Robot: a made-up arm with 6 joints.
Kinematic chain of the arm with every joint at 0, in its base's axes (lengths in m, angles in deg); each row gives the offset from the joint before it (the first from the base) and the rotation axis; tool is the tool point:
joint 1: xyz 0 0 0.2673 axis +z
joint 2: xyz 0 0 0 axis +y
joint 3: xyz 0 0 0.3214 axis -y
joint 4: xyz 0 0 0 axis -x
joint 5: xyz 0.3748 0 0 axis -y
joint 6: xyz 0 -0.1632 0 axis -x
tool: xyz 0 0 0
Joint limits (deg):
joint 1: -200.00..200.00
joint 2: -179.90..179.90
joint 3: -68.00..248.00
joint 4: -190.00..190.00
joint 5: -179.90..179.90
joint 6: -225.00..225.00
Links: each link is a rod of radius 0.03 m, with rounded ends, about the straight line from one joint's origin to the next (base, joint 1, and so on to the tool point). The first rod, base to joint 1, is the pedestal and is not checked.
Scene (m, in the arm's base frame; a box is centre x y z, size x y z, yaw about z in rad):
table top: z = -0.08
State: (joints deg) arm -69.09 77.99 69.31 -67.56 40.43 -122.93
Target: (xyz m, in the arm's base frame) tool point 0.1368 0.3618 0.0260
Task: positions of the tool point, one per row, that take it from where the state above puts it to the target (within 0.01 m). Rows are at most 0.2 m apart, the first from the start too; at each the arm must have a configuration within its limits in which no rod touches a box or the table.
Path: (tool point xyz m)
1: 0.3294 -0.5503 0.1041
2: 0.4448 -0.4242 0.0826
3: 0.5165 -0.2755 0.0644
4: 0.5412 -0.1188 0.0496
5: 0.5204 0.0317 0.0382
6: 0.4597 0.1631 0.0303
7: 0.3679 0.2656 0.0257
8: 0.2563 0.3327 0.0243
9: 0.1368 0.3618 0.0260

